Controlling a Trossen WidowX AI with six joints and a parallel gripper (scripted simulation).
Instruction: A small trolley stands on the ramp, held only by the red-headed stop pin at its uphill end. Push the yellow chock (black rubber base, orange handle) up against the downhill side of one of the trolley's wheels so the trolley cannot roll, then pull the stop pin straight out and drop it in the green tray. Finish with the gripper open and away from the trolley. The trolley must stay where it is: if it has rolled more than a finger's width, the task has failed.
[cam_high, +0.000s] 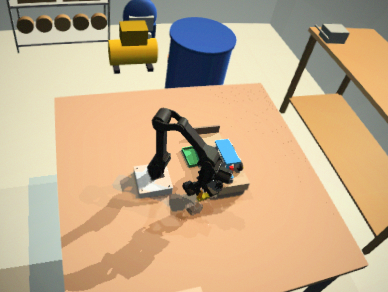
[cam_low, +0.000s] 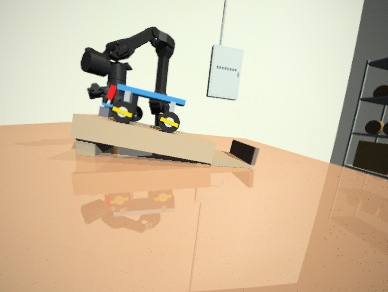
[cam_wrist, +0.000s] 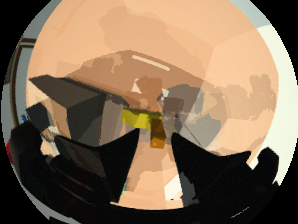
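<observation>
My gripper tip is now 2 cm short of the yellow chock and 3 cm above it. Round my gripper tip: blue-decked trolley (18 cm ahead, 10 cm to the left, 6 cm above); red-headed stop pin (14 cm ahead, 8 cm above).
</observation>
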